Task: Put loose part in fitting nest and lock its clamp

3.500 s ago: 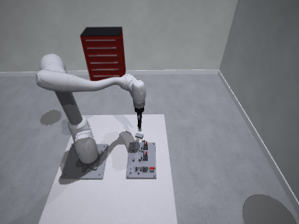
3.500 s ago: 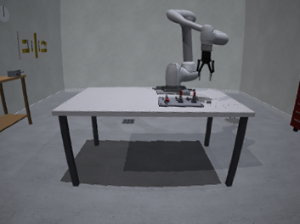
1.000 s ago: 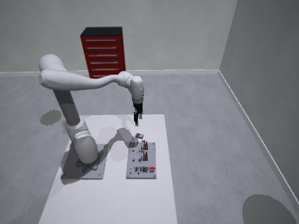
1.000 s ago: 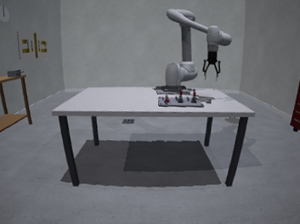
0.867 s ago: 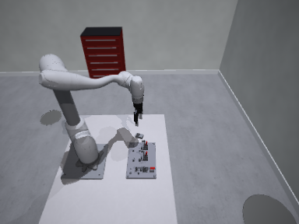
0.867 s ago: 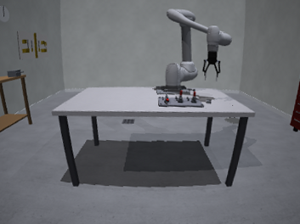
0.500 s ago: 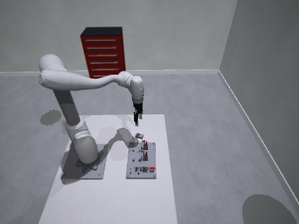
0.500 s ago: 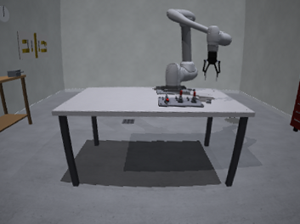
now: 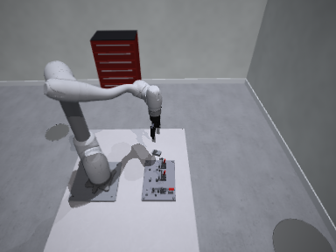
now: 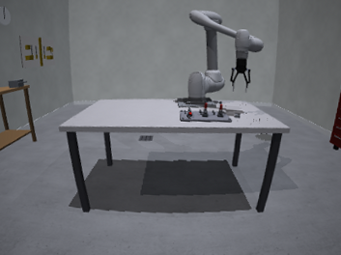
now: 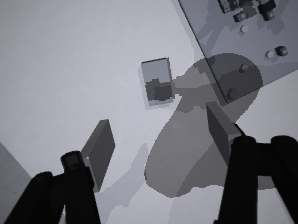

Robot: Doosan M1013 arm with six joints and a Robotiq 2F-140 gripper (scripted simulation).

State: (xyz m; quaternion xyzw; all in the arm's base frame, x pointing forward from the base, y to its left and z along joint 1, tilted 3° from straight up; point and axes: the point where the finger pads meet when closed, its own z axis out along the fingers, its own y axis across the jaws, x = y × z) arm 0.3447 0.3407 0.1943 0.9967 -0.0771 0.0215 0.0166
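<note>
The grey loose part is 20 cm below my hand. Round my hand: grey fixture plate: 25 cm to the right, 21 cm below, 7 cm ahead.
</note>
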